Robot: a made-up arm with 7 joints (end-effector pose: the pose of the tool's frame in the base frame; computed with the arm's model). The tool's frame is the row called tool. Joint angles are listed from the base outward.
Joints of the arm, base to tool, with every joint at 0 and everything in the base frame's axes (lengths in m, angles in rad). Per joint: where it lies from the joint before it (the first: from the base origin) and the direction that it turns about. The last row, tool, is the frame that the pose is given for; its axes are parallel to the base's.
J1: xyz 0.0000 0.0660 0.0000 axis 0 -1 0
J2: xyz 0.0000 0.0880 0.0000 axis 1 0 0
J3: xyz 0.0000 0.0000 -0.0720 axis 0 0 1
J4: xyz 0.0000 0.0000 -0.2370 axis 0 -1 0
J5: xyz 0.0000 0.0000 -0.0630 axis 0 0 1
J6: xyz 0.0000 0.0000 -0.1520 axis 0 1 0
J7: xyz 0.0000 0.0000 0.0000 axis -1 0 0
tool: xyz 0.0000 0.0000 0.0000
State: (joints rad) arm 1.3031 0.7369 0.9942 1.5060 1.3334 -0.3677 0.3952
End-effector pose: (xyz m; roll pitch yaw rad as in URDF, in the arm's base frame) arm 0.1450 0.5042 0.0815 -2.7366 0.9798 -3.1227
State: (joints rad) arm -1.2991 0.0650 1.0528 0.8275 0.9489 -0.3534 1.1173
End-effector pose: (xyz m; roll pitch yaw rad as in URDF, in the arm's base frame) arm -0.4073 0.3208 -0.1948 0.0158 -0.8666 0.7371
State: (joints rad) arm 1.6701 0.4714 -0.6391 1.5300 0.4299 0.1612 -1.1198
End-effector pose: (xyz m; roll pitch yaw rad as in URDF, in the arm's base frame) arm 0.3225 0.1841 0.2054 -2.6132 -0.3187 -2.9136
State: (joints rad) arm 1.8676 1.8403 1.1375 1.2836 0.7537 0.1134 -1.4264
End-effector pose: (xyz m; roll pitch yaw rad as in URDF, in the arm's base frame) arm -0.2920 0.4607 0.0012 -0.3705 0.6105 -1.8362
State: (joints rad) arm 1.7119 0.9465 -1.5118 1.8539 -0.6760 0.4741 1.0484
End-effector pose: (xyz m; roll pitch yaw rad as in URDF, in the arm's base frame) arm 0.3079 0.2355 0.0560 1.1052 0.6060 -1.7678
